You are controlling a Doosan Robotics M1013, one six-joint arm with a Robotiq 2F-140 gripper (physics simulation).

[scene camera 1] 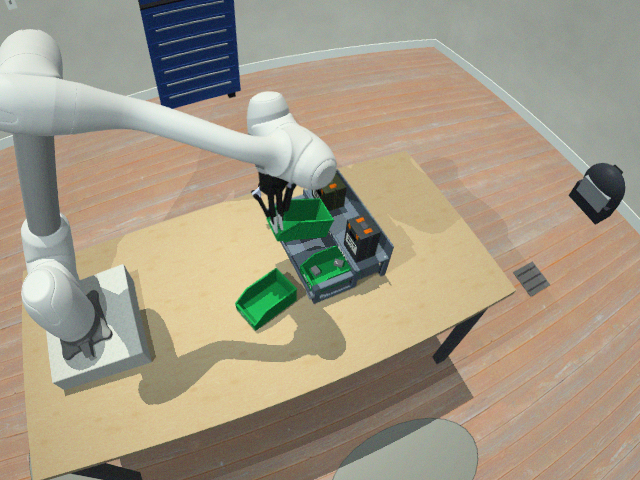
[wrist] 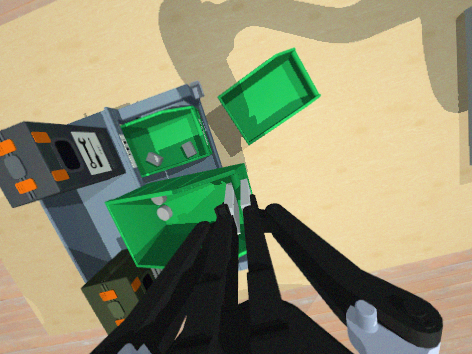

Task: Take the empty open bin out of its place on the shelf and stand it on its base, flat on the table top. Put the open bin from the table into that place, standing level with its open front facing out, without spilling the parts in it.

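Frame: origin at the arm's base, x ahead, y left, z up, level; metres.
Seen in the pictures: gripper, fingertip midpoint: [scene camera 1: 278,229] [wrist: 239,191]; arm's base, link origin: [scene camera 1: 81,325].
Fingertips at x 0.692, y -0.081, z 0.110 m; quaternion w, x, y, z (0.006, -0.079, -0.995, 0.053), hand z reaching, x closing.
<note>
Offsets run from my fingertips to a thing's top centre. "spot": to the spot under its first point. Level surfaces: height alone.
My gripper [scene camera 1: 277,223] [wrist: 239,191] is shut on the end wall of a green open bin @(0.081 m ahead, 0.007 m left, 0.040 m up) [scene camera 1: 310,227] [wrist: 190,225], the end nearest the robot base. This bin hangs above the far part of the grey-blue shelf @(spot: 0.090 m ahead, 0.185 m right, 0.184 m down) [scene camera 1: 333,292] [wrist: 155,97] and hides what is beneath. In the wrist view two round grey parts @(spot: 0.134 m ahead, 0.001 m right, 0.053 m down) [wrist: 164,213] lie inside it, towards the end away from the fingers. Its height over the shelf is hard to tell. The empty green bin @(0.112 m back, 0.104 m right, 0.125 m down) [scene camera 1: 267,298] [wrist: 272,95] stands on its base on the table top @(0.200 m down) [scene camera 1: 196,289] [wrist: 380,150], between shelf and robot base.
Another green bin @(0.123 m ahead, 0.116 m right, 0.119 m down) [scene camera 1: 323,268] [wrist: 167,135] with grey parts sits in the shelf's near compartment. A black case @(0.217 m ahead, 0.136 m right, 0.024 m up) [scene camera 1: 361,242] [wrist: 65,155] and an olive case @(0.250 m ahead, 0.095 m left, 0.001 m down) [scene camera 1: 333,197] [wrist: 112,295] stand along the shelf's other side. The robot base block [scene camera 1: 124,310] is at the table's left.
</note>
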